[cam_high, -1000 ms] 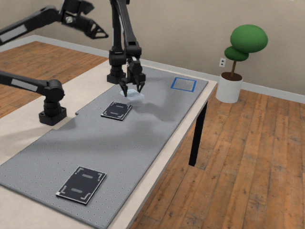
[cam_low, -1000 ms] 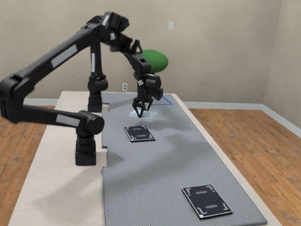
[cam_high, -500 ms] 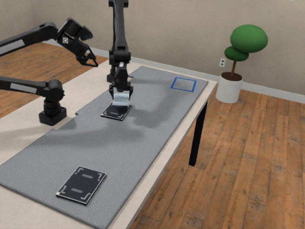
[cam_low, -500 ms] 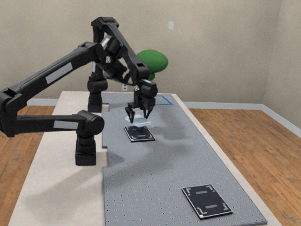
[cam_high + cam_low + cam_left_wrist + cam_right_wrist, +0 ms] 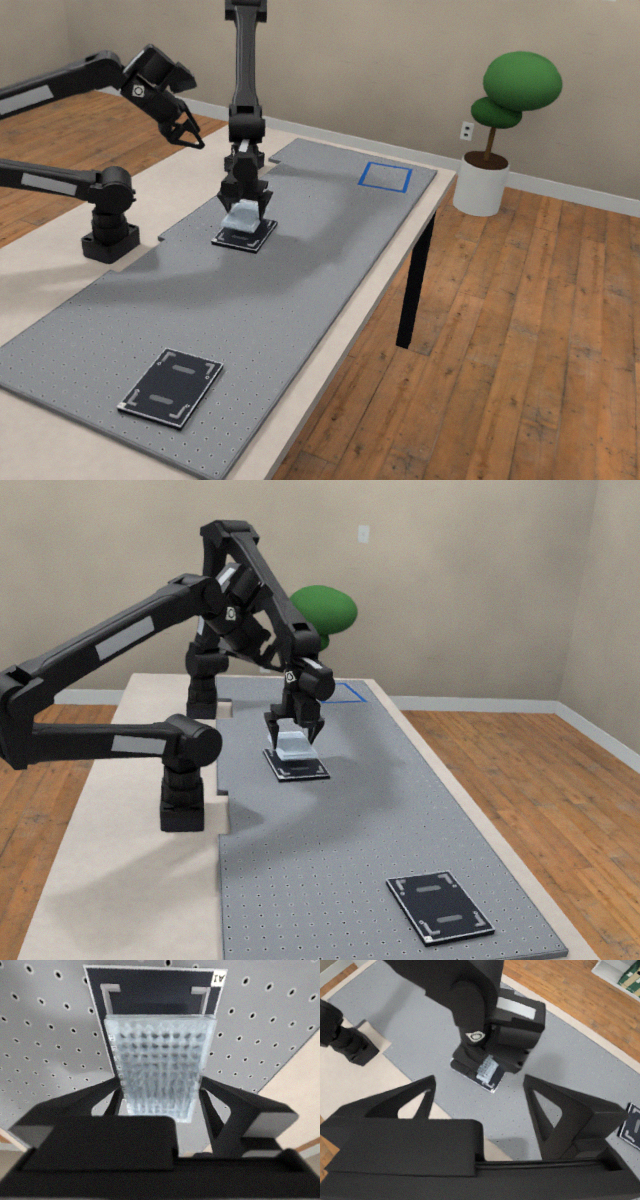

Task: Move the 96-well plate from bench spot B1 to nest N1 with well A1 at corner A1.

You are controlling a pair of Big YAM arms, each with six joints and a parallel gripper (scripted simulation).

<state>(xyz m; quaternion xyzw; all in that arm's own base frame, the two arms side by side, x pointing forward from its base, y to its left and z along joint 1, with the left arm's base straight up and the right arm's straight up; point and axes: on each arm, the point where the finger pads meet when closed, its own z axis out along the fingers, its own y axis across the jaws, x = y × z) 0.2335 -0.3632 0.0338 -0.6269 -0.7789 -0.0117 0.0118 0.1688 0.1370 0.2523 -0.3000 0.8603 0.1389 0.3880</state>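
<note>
The clear 96-well plate is 22 cm below my right hand, 9 cm to the left of it and 8 cm ahead of it.
</note>
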